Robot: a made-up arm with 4 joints.
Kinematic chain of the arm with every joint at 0, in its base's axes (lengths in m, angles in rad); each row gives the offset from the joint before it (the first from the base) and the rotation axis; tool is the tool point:
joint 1: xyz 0 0 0.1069 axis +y
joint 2: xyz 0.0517 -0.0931 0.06 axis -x
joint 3: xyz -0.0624 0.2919 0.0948 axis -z
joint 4: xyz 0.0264 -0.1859 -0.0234 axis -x
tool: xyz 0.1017 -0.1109 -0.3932
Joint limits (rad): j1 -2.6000..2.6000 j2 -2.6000..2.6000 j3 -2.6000..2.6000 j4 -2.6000..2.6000
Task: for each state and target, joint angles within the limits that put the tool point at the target. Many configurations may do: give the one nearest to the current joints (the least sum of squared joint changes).
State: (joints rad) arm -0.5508 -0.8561 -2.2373 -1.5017
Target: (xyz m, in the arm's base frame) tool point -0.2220 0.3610 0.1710
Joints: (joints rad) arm -0.8526 -0.9342 -2.0782 -0.8273
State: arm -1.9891 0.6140 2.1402 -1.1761
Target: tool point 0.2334 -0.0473 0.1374
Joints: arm -1.8743 0.3870 2.2363 -0.9284
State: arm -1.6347 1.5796 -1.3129 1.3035
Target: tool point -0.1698 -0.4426 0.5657
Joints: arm -2.0796 2.1621 -1.3394 0.5198
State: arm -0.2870 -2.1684 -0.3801 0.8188
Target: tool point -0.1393 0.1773 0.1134
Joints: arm 0.1607 -2.3104 0.4737 0.7272
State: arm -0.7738 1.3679 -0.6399 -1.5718
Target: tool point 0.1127 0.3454 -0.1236
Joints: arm -0.7207 0.5970 -0.7664 -1.6505
